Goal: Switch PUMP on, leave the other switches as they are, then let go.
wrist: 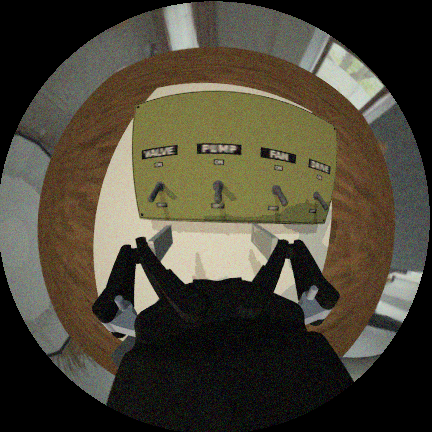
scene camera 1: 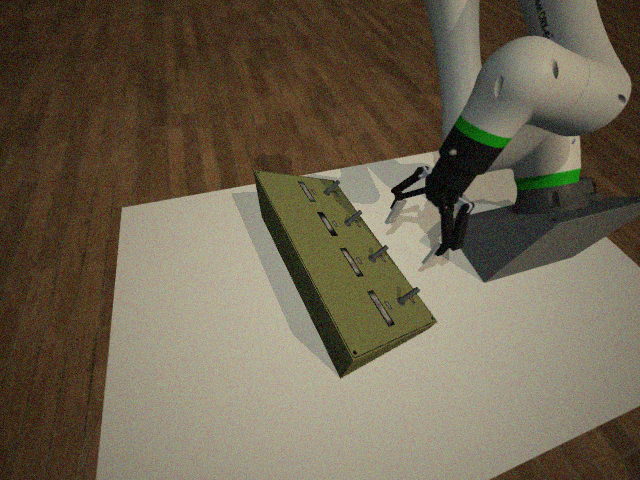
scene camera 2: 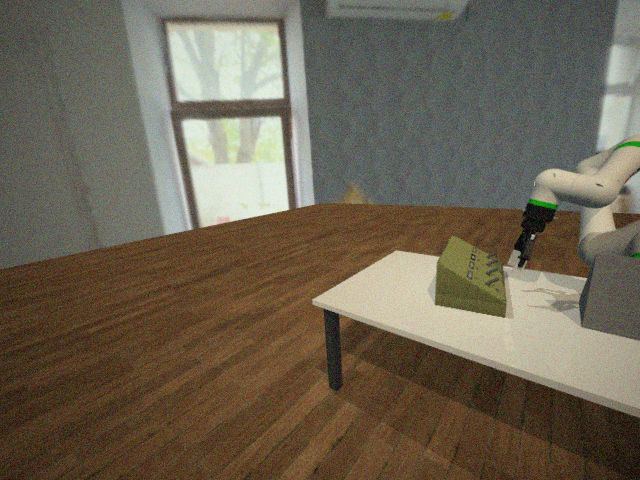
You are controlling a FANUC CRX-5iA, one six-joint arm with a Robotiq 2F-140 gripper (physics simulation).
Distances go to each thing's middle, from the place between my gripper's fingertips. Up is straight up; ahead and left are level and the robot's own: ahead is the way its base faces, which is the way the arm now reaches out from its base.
Scene:
The olive switch panel (scene camera 1: 355, 301) lies 17 cm ahead of my hand, 5 cm to the right of it and 5 cm below it.

